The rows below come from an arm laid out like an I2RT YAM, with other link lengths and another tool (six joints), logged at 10 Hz.
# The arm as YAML. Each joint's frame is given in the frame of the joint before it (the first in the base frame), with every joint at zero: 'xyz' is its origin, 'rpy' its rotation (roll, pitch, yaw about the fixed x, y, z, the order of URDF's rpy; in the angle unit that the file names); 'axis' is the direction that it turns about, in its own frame. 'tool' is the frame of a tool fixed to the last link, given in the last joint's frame.
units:
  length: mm
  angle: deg
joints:
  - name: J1
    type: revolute
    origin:
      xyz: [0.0, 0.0, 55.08]
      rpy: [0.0, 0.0, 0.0]
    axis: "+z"
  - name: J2
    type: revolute
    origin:
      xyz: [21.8, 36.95, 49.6]
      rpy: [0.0, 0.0, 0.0]
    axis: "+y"
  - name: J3
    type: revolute
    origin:
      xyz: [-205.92, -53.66, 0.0]
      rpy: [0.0, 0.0, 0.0]
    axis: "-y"
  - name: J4
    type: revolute
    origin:
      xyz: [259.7, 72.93, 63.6]
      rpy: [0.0, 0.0, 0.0]
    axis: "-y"
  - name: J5
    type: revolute
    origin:
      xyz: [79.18, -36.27, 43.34]
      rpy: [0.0, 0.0, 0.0]
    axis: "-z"
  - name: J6
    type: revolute
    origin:
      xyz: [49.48, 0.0, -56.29]
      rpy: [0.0, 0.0, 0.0]
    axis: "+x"
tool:
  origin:
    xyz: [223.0, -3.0, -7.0]
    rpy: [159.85, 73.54, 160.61]
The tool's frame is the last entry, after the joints.
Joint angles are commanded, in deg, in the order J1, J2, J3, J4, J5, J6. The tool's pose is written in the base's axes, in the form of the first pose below.
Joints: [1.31 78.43 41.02 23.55 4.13 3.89]
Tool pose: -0.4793 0.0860 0.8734 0.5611; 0.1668 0.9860 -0.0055 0.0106; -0.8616 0.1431 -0.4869 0.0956; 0 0 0 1
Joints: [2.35 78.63 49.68 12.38 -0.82 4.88]
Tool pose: -0.5354 -0.0019 0.8446 0.5692; 0.1496 0.9840 0.0971 0.0448; -0.8313 0.1784 -0.5265 0.1169; 0 0 0 1
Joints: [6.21 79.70 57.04 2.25 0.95 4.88]
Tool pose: -0.5942 -0.0280 0.8038 0.5668; 0.1161 0.9859 0.1202 0.0748; -0.7959 0.1648 -0.5826 0.1244; 0 0 0 1
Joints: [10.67 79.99 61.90 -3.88 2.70 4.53]
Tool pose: -0.6185 -0.0751 0.7822 0.5601; 0.0686 0.9865 0.1489 0.1103; -0.7828 0.1458 -0.6049 0.1372; 0 0 0 1
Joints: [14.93 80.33 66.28 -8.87 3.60 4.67]
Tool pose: -0.6331 -0.1309 0.7629 0.5506; 0.0261 0.9814 0.1900 0.1473; -0.7736 0.1402 -0.6179 0.1511; 0 0 0 1
